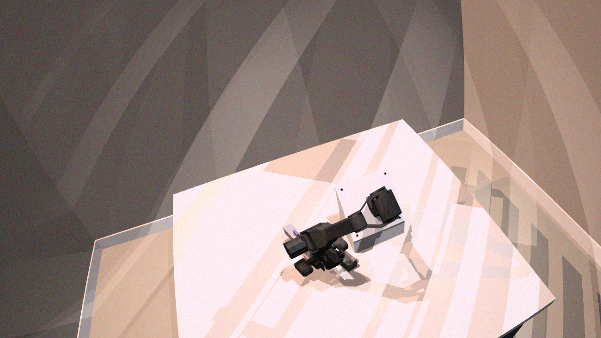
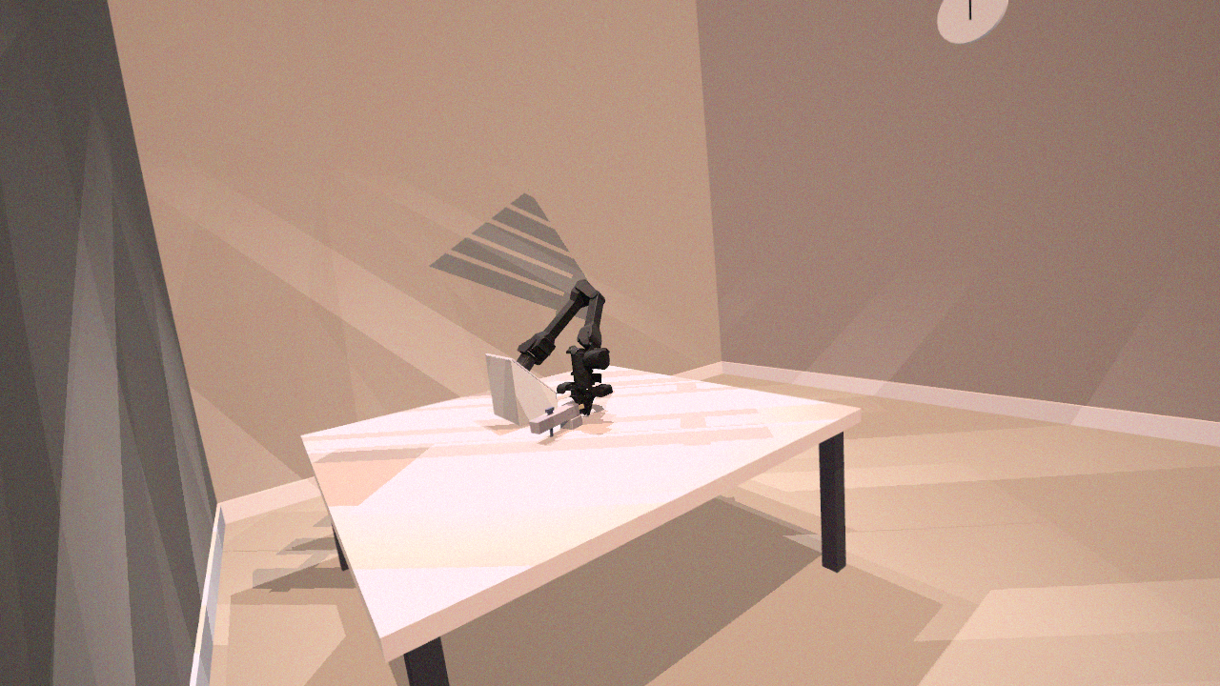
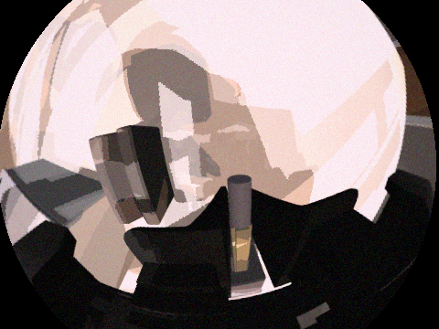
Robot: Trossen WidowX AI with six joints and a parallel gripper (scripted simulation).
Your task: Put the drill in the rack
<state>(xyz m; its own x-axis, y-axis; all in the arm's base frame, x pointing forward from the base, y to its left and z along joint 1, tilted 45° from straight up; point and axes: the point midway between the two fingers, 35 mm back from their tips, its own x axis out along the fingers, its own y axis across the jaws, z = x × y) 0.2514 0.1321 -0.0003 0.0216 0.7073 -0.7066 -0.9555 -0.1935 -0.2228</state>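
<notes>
Right now the drill is 40 mm to the right of my gripper tip, 40 mm above it and 10 mm ahead of it. Round my gripper tip: blue key: 160 mm to the right, 50 mm ahead, 40 mm above; then grey sleeve fixture: 130 mm to the right, 40 mm ahead, 30 mm above.
</notes>
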